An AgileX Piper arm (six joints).
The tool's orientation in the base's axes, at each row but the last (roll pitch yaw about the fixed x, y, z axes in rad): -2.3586, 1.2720, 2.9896; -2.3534, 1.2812, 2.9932; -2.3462, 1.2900, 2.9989; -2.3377, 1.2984, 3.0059; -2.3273, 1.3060, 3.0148; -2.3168, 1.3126, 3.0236; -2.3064, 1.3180, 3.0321; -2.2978, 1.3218, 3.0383; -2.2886, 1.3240, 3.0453; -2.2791, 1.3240, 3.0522; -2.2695, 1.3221, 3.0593
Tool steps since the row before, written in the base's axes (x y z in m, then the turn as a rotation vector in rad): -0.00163, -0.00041, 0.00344, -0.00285, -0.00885, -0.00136; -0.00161, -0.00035, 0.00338, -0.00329, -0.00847, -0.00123; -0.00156, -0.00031, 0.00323, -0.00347, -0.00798, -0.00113; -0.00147, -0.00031, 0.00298, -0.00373, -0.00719, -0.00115; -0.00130, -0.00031, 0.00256, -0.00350, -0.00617, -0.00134; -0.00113, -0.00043, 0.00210, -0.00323, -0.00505, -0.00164; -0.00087, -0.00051, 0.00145, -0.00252, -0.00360, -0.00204; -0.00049, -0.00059, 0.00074, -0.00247, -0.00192, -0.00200; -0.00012, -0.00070, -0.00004, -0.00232, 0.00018, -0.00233; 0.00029, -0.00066, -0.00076, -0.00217, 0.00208, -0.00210; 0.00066, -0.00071, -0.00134, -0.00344, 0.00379, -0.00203
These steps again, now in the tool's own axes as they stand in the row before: -0.00283, -0.00222, -0.00131, 0.00173, -0.00722, 0.00576; -0.00280, -0.00214, -0.00131, 0.00175, -0.00736, 0.00518; -0.00269, -0.00204, -0.00126, 0.00172, -0.00723, 0.00467; -0.00249, -0.00191, -0.00114, 0.00184, -0.00696, 0.00389; -0.00214, -0.00169, -0.00094, 0.00200, -0.00614, 0.00323; -0.00176, -0.00153, -0.00066, 0.00225, -0.00521, 0.00253; -0.00120, -0.00125, -0.00032, 0.00250, -0.00372, 0.00183; -0.00061, -0.00087, 0.00008, 0.00249, -0.00271, 0.00049; 0.00005, -0.00050, 0.00051, 0.00283, -0.00130, -0.00108; 0.00065, -0.00001, 0.00082, 0.00261, -0.00012, -0.00257; 0.00112, 0.00036, 0.00116, 0.00289, -0.00015, -0.00469
